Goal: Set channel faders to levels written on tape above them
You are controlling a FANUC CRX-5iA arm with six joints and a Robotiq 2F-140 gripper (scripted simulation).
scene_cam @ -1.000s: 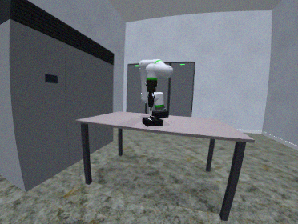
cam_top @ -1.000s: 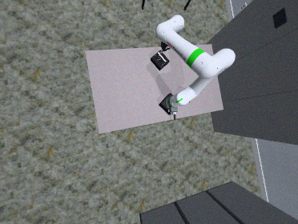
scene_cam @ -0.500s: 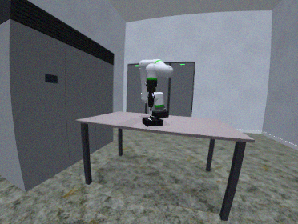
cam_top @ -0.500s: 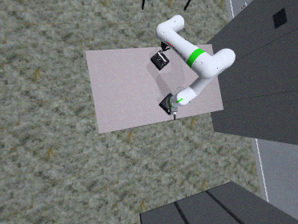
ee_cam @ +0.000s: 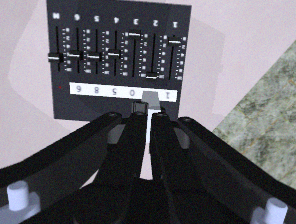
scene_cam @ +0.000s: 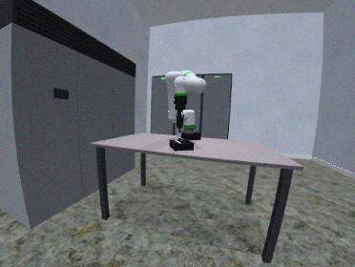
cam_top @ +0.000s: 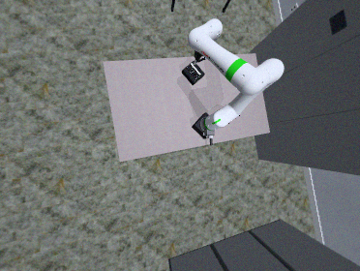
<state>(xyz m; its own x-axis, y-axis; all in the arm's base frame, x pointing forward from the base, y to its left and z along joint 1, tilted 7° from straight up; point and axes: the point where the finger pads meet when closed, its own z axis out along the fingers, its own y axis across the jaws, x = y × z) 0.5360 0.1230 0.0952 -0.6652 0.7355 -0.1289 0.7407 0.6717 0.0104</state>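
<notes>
My gripper is now 60 mm above the channel 2 cap, 20 mm to the right of it and 20 mm past it. From my hand the other things lie so: channel 3 cap 60 mm below, 60 mm behind, 40 mm to the left; then master fader cap 110 mm behind, 60 mm below, 50 mm to the right; then channel 1 cap 60 mm to the left, 60 mm below, 30 mm behind.
</notes>
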